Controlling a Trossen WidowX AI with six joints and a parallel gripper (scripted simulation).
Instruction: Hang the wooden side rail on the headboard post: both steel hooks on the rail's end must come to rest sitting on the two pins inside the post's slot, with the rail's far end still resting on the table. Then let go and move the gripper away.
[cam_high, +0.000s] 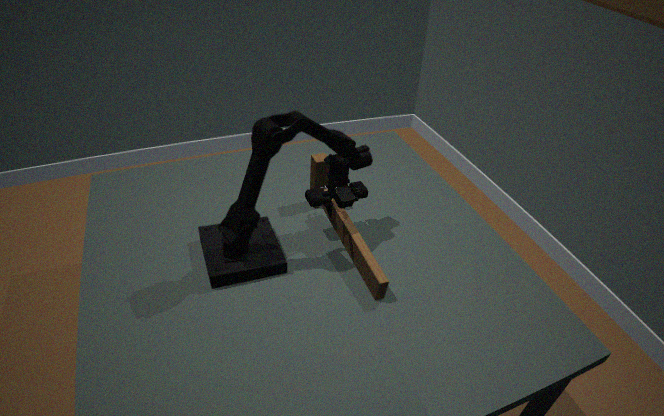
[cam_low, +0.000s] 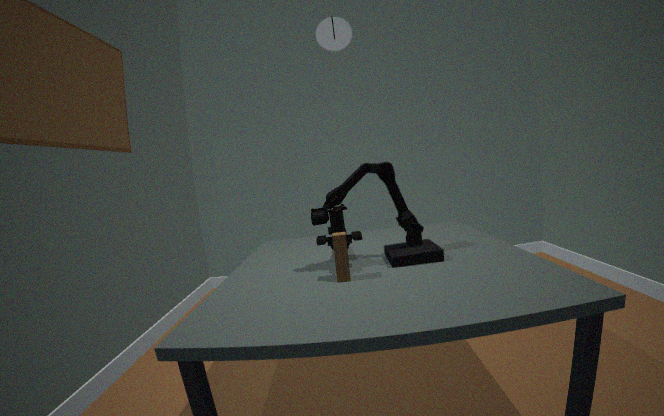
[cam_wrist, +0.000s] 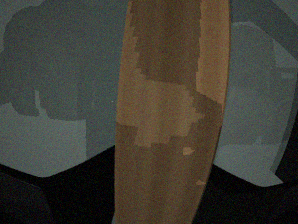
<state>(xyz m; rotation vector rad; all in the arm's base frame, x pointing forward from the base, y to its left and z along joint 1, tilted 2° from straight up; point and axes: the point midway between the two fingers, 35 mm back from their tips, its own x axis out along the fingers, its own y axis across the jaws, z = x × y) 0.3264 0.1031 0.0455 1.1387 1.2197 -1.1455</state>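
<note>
Now: gripper tip 10 mm past the headboard post, 140 mm to the right of it and 40 mm below it.
</note>
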